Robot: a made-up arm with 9 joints. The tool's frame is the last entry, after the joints.
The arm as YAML. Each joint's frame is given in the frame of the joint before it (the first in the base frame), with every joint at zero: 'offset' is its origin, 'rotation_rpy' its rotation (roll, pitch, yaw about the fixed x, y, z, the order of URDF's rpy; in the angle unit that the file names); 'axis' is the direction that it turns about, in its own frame. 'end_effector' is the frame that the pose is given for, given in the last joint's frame.
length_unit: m
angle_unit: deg
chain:
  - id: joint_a
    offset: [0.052, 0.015, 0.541]
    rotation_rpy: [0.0, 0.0, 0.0]
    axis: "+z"
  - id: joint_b
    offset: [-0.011, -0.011, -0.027]
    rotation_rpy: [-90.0, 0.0, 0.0]
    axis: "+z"
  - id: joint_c
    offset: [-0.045, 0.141, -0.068]
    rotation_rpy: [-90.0, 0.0, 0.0]
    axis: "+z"
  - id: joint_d
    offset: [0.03, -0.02, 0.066]
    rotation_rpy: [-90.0, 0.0, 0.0]
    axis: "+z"
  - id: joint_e
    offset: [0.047, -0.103, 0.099]
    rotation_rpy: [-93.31, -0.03, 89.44]
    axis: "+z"
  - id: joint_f
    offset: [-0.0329, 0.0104, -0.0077]
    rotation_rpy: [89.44, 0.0, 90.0]
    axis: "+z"
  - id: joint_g
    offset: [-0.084, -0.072, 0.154]
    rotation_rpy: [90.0, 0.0, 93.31]
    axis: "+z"
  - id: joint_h
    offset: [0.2, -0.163, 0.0]
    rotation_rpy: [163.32, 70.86, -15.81]
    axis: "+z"
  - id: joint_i
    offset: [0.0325, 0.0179, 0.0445]
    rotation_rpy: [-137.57, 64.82, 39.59]
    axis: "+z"
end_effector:
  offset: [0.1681, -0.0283, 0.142]
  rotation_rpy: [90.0, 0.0, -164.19]
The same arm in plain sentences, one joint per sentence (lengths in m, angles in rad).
The arm has nine revolute joints in a row. What follows holds with every joint at zero, and every direction is one of the base frame's. The first joint is mounted 0.0520 m along +x and 0.0150 m along +y and 0.5410 m along +z from the base frame's origin and rotates about +z. The second joint is mounted 0.0110 m along -x and 0.0110 m along -y and 0.0270 m along -z from the first joint and rotates about +y. The third joint is mounted 0.0450 m along -x and 0.0680 m along -y and 0.1410 m along -z from the second joint and rotates about -z. The fourth joint is mounted 0.0300 m along +x and 0.0200 m along +y and 0.0660 m along -z from the third joint and rotates about -y. The fifth joint is mounted 0.0470 m along +x and 0.0990 m along -y and 0.1030 m along -z from the fourth joint and rotates about the direction (-0.998286, 0.057699, 0.0098). The sixth joint is mounted 0.0080 m along +x and 0.0100 m along +y and 0.0330 m along -z from the fifth joint and rotates about +z. The seventh joint is mounted 0.0670 m along +x and 0.0880 m along -y and 0.1540 m along +z from the sixth joint and rotates about +y. The eighth joint is mounted 0.2000 m along -x and 0.1630 m along -z from the seventh joint and rotates about the direction (0.948926, -0.314108, -0.029601). The ninth joint is mounted 0.0320 m along +x and 0.0430 m along -y and 0.0220 m along -z from the eighth joint and rotates about the direction (0, 1, -0.0002). The tool frame, which is the frame that the pose is given for, is mounted 0.1540 m along -x and 0.1420 m along +y and 0.0730 m along -z from the ninth joint; its axes are the base frame's turned by roll -0.0002, pitch 0.0000 and yaw 0.0000 rad (as in URDF: about the fixed x, then y, then z).
